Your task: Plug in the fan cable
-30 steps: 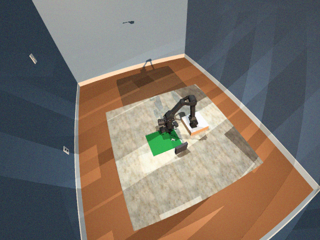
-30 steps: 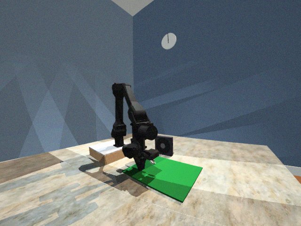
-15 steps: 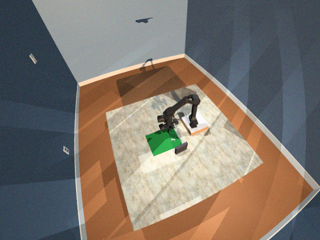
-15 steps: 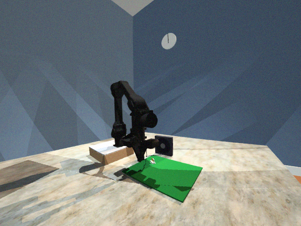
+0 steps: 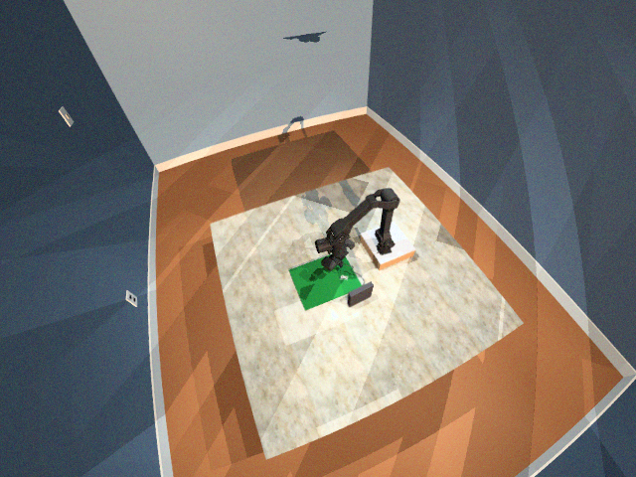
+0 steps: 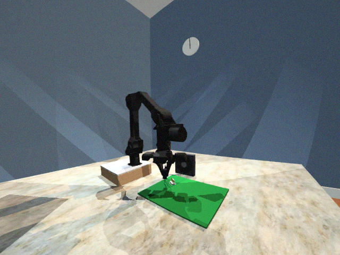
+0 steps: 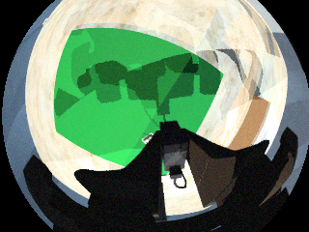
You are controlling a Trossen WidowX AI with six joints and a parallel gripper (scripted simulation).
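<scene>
Now: the white four-pin header 6 cm to the left of my gripper tip, 6 cm below it and 1 cm behind it. Also, from my gripper tip: black fan 19 cm to the left, 4 cm behind, 1 cm below; then dark plug 1 cm to the left, 1 cm above; then green board 8 cm below, 8 cm ahead, 3 cm to the left.
</scene>
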